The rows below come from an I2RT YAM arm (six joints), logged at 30 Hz.
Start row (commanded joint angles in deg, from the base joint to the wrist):
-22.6 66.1 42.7 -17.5 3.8 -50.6
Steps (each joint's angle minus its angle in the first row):
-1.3 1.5 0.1 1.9 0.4 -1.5
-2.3 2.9 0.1 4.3 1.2 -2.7
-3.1 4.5 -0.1 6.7 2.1 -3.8
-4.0 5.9 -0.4 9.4 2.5 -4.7
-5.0 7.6 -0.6 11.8 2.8 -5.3
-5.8 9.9 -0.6 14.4 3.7 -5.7
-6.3 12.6 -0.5 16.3 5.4 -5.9
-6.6 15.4 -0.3 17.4 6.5 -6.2
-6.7 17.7 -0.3 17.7 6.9 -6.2
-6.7 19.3 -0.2 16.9 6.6 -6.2
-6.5 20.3 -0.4 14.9 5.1 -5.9
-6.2 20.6 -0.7 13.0 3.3 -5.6
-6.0 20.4 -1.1 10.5 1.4 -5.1
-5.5 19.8 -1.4 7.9 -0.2 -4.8
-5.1 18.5 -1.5 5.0 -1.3 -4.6
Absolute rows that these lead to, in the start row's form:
-23.9 67.6 42.8 -15.6 4.2 -52.1
-24.9 69.0 42.8 -13.2 5.0 -53.3
-25.7 70.6 42.6 -10.8 5.9 -54.4
-26.6 72.0 42.3 -8.1 6.3 -55.3
-27.6 73.7 42.1 -5.7 6.6 -55.9
-28.4 76.0 42.1 -3.1 7.5 -56.3
-28.9 78.7 42.2 -1.2 9.2 -56.5
-29.2 81.5 42.4 -0.1 10.3 -56.8
-29.3 83.8 42.4 0.2 10.7 -56.8
-29.3 85.4 42.5 -0.6 10.4 -56.8
-29.1 86.4 42.3 -2.6 8.9 -56.5
-28.8 86.7 42.0 -4.5 7.1 -56.2
-28.6 86.5 41.6 -7.0 5.2 -55.7
-28.1 85.9 41.3 -9.6 3.6 -55.4
-27.7 84.6 41.2 -12.5 2.5 -55.2

